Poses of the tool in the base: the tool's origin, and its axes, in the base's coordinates. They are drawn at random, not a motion.
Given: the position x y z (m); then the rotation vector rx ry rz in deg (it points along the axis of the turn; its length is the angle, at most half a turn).
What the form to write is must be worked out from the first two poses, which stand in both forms.
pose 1, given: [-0.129 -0.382 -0.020 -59.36 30.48 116.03]
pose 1, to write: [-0.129 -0.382 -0.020 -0.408 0.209 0.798 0.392]
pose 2, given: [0.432 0.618 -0.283 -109.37 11.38 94.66]
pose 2, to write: [0.432 0.618 -0.283 -0.719 0.075 0.622 0.300]
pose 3, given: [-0.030 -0.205 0.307 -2.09 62.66 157.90]
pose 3, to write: [-0.030 -0.205 0.307 -0.012 0.367 0.926 0.088]
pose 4, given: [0.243 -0.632 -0.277 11.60 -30.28 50.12]
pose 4, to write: [0.243 -0.632 -0.277 0.097 -0.252 0.418 0.867]
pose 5, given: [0.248 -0.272 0.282 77.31 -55.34 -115.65]
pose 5, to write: [0.248 -0.272 0.282 0.498 -0.357 -0.746 0.261]
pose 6, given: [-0.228 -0.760 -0.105 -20.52 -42.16 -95.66]
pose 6, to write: [-0.228 -0.760 -0.105 -0.154 -0.317 -0.720 0.598]
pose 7, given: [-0.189 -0.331 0.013 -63.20 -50.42 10.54]
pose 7, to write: [-0.189 -0.331 0.013 -0.506 -0.404 0.084 0.757]
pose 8, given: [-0.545 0.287 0.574 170.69 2.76 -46.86]
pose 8, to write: [-0.545 0.287 0.574 0.964 0.016 -0.265 0.026]
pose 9, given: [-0.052 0.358 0.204 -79.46 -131.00 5.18]
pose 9, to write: [-0.052 0.358 0.204 -0.504 -0.831 0.033 0.231]
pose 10, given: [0.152 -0.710 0.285 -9.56 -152.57 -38.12]
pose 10, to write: [0.152 -0.710 0.285 -0.060 -0.950 -0.237 0.195]
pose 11, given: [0.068 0.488 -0.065 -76.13 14.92 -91.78]
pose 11, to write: [0.068 0.488 -0.065 -0.549 0.108 -0.662 0.499]
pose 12, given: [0.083 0.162 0.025 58.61 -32.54 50.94]
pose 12, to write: [0.083 0.162 0.025 0.467 -0.259 0.406 0.742]
